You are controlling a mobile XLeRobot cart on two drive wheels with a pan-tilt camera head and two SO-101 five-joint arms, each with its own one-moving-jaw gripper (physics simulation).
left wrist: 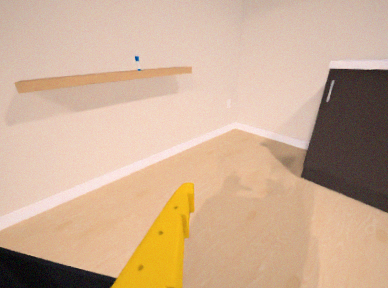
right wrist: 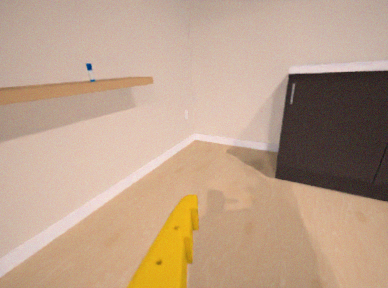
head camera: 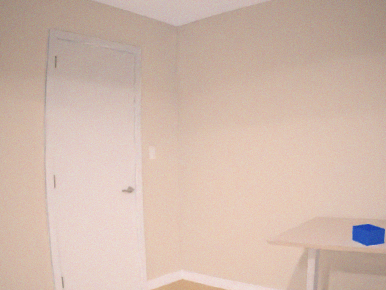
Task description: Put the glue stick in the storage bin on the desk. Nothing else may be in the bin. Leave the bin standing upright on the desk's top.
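Places are measured from the left arm's base along level axes (x right, y ahead, z up), in centimetres.
Pixels of known places: left hand at its tool point: [left wrist: 193, 193]; right hand at its tool point: [right wrist: 197, 207].
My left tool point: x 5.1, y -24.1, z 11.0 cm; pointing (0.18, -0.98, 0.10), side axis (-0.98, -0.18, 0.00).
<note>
Behind a point stands the place of what it marks.
The blue storage bin [head camera: 368, 235] {x 96.0, y 166.1, z -0.2 cm} stands upright on the desk [head camera: 310, 234] {x 75.8, y 203.3, z -5.5 cm} at the lower right of the head view; its inside is too small to make out. A small white stick with a blue cap, which looks like the glue stick [left wrist: 138, 63] {x 64.8, y -134.4, z 17.0 cm} [right wrist: 90, 72] {x 65.4, y -134.1, z 17.2 cm}, stands upright on a wooden wall shelf [left wrist: 100, 79] {x 79.2, y -111.4, z 9.5 cm} [right wrist: 120, 84] {x 53.5, y -144.0, z 9.7 cm}. My left gripper shows one notched yellow jaw in the left wrist view and is fully open, far from the shelf. My right gripper likewise shows one notched jaw in the right wrist view and is fully open, far from the shelf.
A dark cabinet [left wrist: 350, 125] {x -72.9, y -131.5, z -23.3 cm} [right wrist: 330, 130] {x -81.5, y -124.9, z -27.8 cm} with a white top stands on the floor to the right in both wrist views. A white door [head camera: 95, 160] {x -65.0, y 269.0, z 38.9 cm} is at the left of the head view. The desk's leg [head camera: 312, 270] {x 82.0, y 215.8, z -32.3 cm} stands below its left part.
</note>
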